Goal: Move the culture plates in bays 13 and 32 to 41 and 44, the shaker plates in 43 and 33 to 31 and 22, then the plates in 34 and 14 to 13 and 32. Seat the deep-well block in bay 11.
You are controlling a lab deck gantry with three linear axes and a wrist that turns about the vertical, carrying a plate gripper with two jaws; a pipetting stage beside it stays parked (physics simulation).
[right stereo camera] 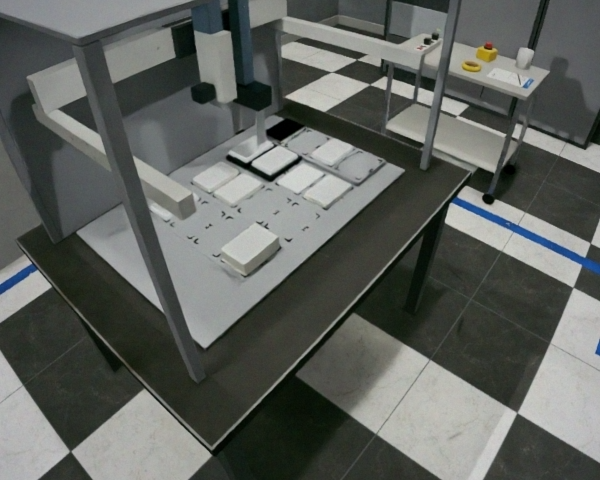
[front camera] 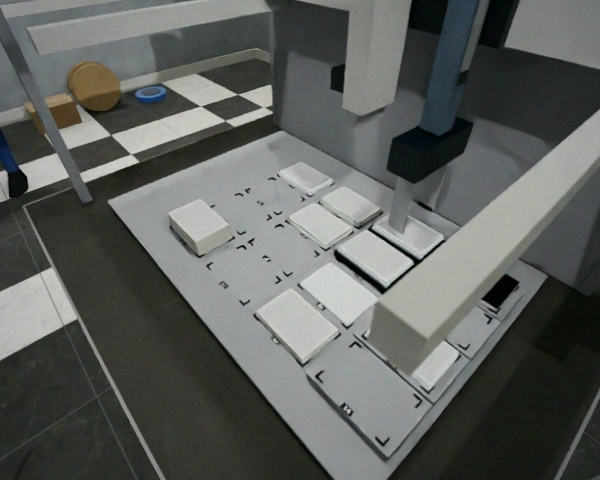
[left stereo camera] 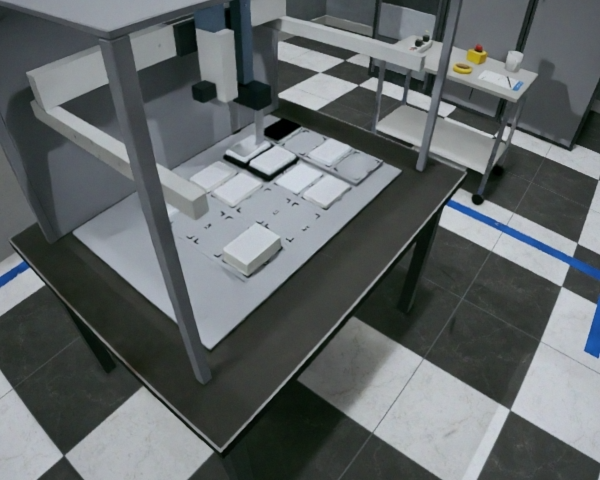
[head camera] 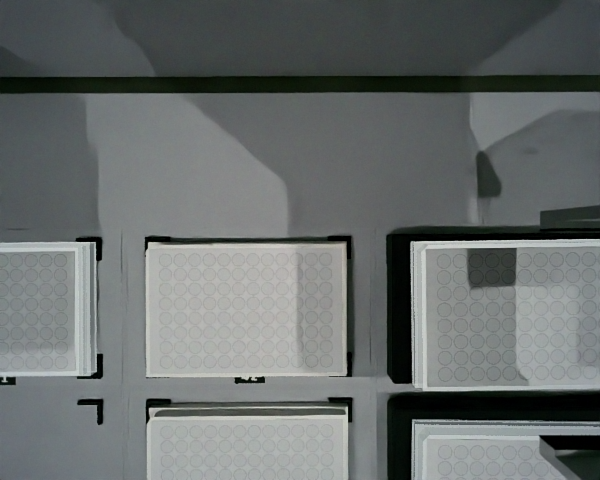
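Pixels of known places: gripper, fingertip midpoint: [right stereo camera: 250, 138] [front camera: 410, 217] [left stereo camera: 247, 137] [head camera: 578, 333]; robot's base at its link origin: [right stereo camera: 245, 276] [front camera: 171, 227] [left stereo camera: 247, 277].
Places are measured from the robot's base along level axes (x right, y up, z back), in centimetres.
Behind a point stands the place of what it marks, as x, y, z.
Note:
My gripper [front camera: 411, 220] {-36.4, 7.0, -39.1} [left stereo camera: 246, 136] {-36.4, 7.0, -39.1} [right stereo camera: 249, 136] {-36.4, 7.0, -39.1} is open over the plate in bay 43 [front camera: 425, 241] {-36.1, 3.7, -43.8} [head camera: 550, 320] {-36.2, 3.7, -40.1} [left stereo camera: 240, 151] {-36.2, 3.6, -35.2}, jaws on its front and back sides. That plate sits on a black shaker. The bay 33 plate [front camera: 375, 256] {-24.9, 3.7, -39.6} [head camera: 475, 462] {-28.3, 3.7, -35.9} [left stereo camera: 272, 160] {-24.7, 3.7, -37.8} sits on the black shaker in front. Plates lie in bay 13 [front camera: 297, 322] {-4.2, 1.4, -39.7} [left stereo camera: 327, 191] {-3.7, 1.4, -38.5}, bay 32 [front camera: 320, 225] {-25.1, 1.4, -23.8} [head camera: 240, 450] {-27.7, 1.4, -22.4} and bay 41 [front camera: 306, 176] {-36.2, 1.4, -7.0} [head camera: 30, 300] {-37.1, 1.4, -9.5}. The deep-well block [front camera: 200, 222] {-4.0, 4.2, -7.9} [left stereo camera: 252, 245] {-3.5, 4.2, -5.8} [right stereo camera: 250, 245] {-3.5, 4.2, -5.9} is at bay 11, slightly askew. Bays 14, 22 and 31 hold no plate.
Other plates lie in bay 42 [front camera: 350, 204] {-36.0, 1.4, -23.1} [head camera: 240, 310] {-36.4, 1.4, -22.5}, bay 23 [front camera: 340, 292] {-15.0, 0.8, -39.8} and bay 24 [front camera: 435, 367] {-14.0, 2.9, -60.7} [left stereo camera: 330, 150] {-14.7, 2.9, -55.4}. A black pad [front camera: 501, 291] {-35.8, 3.1, -60.7} [left stereo camera: 282, 129] {-35.3, 3.1, -55.4} fills bay 44. The parked pipetting stage [front camera: 375, 60] hangs beside the gripper. A pale beam [front camera: 480, 240] {0.6, 40.0, -62.0} crosses the front view.

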